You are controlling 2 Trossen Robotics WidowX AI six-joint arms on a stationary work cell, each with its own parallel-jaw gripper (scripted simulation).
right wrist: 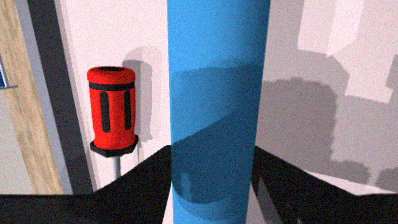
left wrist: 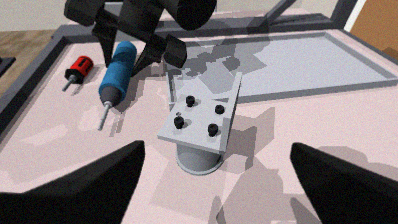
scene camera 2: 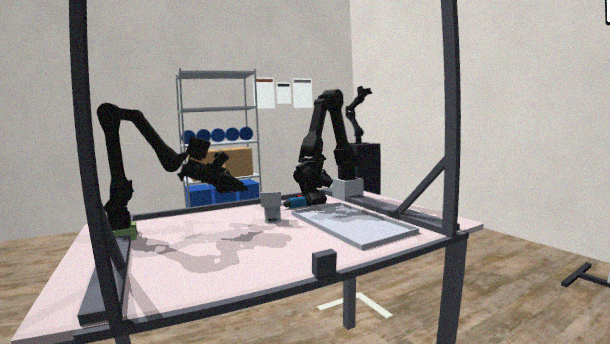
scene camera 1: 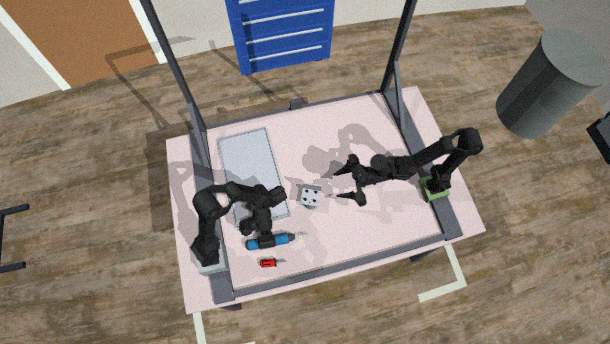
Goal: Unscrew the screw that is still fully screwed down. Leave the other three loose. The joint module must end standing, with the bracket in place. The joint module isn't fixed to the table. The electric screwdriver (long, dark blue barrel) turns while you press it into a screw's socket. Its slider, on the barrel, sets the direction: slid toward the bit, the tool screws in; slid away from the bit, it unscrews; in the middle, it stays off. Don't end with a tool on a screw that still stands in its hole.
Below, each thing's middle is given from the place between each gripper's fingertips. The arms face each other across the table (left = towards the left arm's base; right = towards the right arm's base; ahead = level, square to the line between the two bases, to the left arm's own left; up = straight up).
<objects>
The grey joint module (left wrist: 197, 162) is 1 cm behind my left hand (scene camera 2: 245, 186), 12 cm to the right of it and 12 cm below it. Round my left hand: blue electric screwdriver (right wrist: 215, 62): 10 cm ahead, 28 cm to the right, 13 cm below; L-shaped bracket (left wrist: 194, 133): 2 cm behind, 12 cm to the right, 7 cm below; shallow grey tray (scene camera 1: 247, 158): 20 cm behind, 31 cm to the right, 14 cm below.
Right now the blue electric screwdriver is 20 mm ahead of my right hand (scene camera 1: 268, 243), 40 mm to the left of it and 30 mm below it. Also, from my right hand: L-shaped bracket: 90 mm behind, 200 mm to the left, 30 mm above; then shallow grey tray: 280 mm behind, 10 mm to the left, 40 mm below; then grey joint module: 90 mm behind, 200 mm to the left, 10 mm below.
</objects>
